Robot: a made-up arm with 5 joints. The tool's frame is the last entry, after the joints. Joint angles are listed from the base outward. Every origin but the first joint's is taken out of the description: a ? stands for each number. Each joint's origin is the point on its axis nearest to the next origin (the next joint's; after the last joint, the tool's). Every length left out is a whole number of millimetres.
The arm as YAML. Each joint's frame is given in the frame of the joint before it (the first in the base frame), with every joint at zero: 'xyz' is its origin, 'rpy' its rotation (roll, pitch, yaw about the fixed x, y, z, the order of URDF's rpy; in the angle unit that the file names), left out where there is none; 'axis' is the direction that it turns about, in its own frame. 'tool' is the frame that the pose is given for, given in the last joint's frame.
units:
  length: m
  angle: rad
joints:
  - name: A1
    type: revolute
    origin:
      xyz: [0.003, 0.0, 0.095]
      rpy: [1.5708, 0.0, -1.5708]
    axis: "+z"
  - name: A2
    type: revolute
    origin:
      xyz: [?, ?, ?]
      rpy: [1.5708, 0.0, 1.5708]
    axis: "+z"
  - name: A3
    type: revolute
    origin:
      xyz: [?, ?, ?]
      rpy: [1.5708, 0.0, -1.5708]
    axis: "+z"
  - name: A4
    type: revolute
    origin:
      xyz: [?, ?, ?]
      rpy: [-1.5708, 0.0, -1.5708]
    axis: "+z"
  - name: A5
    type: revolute
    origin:
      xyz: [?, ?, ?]
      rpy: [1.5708, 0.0, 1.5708]
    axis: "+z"
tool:
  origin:
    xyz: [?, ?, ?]
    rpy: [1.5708, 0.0, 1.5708]
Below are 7 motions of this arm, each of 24 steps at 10 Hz.
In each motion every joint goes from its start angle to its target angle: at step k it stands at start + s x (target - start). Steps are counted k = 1, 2, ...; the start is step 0. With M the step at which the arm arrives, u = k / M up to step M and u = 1 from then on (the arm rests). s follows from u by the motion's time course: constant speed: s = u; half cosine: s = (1 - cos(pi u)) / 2; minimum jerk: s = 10 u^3 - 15 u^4 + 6 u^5.
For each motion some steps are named. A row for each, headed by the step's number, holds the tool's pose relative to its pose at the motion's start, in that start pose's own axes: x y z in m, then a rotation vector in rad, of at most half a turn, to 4 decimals.
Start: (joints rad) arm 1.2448 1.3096 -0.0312 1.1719 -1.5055
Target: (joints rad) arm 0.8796 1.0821 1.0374 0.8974 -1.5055
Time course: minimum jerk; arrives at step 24
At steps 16, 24:
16: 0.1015 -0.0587 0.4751 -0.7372 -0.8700 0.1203
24: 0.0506 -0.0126 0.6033 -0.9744 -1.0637 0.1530

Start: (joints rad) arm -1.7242 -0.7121 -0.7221 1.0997 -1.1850
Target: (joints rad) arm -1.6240 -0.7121 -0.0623 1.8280 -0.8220
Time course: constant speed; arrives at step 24
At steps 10, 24:
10: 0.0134 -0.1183 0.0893 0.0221 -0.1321 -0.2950
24: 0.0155 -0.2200 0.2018 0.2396 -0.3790 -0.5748

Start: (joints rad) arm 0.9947 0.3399 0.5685 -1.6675 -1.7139
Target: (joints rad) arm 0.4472 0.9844 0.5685 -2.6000 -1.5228
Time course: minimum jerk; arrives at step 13
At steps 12, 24:
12: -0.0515 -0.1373 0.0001 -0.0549 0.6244 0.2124
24: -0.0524 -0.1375 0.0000 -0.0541 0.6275 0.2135

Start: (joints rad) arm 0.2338 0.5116 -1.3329 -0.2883 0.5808
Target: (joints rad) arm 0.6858 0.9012 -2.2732 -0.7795 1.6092
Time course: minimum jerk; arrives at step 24
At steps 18, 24:
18: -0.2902 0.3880 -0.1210 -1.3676 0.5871 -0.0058
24: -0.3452 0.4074 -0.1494 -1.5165 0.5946 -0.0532

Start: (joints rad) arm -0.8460 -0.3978 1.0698 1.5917 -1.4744
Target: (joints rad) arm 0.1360 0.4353 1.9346 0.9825 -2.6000
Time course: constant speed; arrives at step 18
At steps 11, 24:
11: 0.3144 0.3211 0.0843 0.6186 -1.3583 -0.1546
24: 0.3619 0.4155 0.1434 0.7530 -2.0217 -0.6247

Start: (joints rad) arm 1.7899 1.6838 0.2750 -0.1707 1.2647
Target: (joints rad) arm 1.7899 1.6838 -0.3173 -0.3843 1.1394
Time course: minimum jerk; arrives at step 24
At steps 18, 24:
18: -0.0676 0.2230 0.0535 -0.5470 -0.2495 0.0070
24: -0.0782 0.2497 0.0512 -0.6085 -0.2840 0.0124

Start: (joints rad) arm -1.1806 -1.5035 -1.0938 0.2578 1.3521
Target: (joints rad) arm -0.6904 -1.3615 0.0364 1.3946 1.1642
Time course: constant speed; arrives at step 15
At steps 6, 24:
6: -0.0470 -0.2123 -0.2119 0.6454 -0.3961 0.2272
24: -0.1546 -0.3315 -0.5891 1.2561 -1.4484 0.3795

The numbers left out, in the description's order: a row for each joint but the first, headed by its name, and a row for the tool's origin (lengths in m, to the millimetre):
A2: 0.028 -0.375 0.0
A3: -0.016 -0.11 0.0
A4: 0.374 -0.056 0.0
A5: -0.21 0.115 0.0
tool: -0.023 0.123 0.0

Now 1 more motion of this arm.
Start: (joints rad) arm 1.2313 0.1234 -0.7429 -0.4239 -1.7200
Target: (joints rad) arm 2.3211 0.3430 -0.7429 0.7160 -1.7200
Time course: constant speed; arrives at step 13
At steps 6, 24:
6: -0.1236 -0.1092 0.0690 0.1122 0.2430 -0.1086
24: -0.1960 -0.2680 0.1492 0.1307 0.5830 -0.2101

